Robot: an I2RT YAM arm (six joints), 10 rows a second.
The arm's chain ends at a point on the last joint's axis. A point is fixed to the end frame.
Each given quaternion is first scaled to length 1.
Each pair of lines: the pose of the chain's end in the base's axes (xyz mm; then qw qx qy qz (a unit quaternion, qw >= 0)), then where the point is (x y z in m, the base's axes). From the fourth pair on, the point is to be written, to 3 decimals.
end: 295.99, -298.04, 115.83, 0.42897, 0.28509, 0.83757, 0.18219
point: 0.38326 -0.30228 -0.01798
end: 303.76, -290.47, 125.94, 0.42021, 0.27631, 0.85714, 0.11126
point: 0.38122 -0.31482 -0.01170
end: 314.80, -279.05, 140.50, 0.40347, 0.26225, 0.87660, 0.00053
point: 0.37583 -0.33439 0.00356
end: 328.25, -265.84, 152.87, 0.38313, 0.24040, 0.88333, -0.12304
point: 0.371 -0.354 0.027
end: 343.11, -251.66, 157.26, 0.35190, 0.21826, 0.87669, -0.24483
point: 0.366 -0.368 0.050
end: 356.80, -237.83, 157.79, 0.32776, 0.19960, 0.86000, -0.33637
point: 0.365 -0.371 0.070
